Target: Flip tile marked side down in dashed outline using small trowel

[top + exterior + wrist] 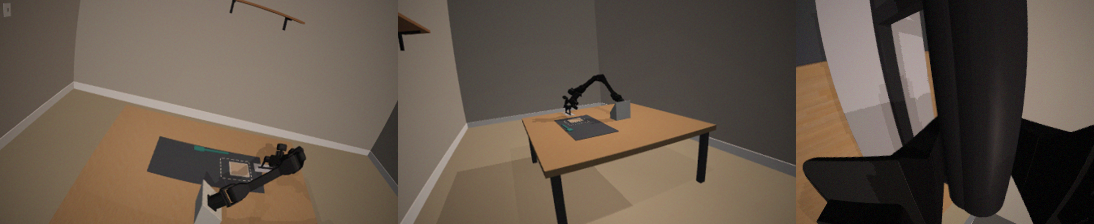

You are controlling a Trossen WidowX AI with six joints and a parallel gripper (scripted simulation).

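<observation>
My gripper tip is 14 cm short of the teal flat tool, 38 cm to the right of it and 8 cm above it. The rest, counted from my gripper tip: tile (1 cm behind, 21 cm to the left, 8 cm below).
</observation>
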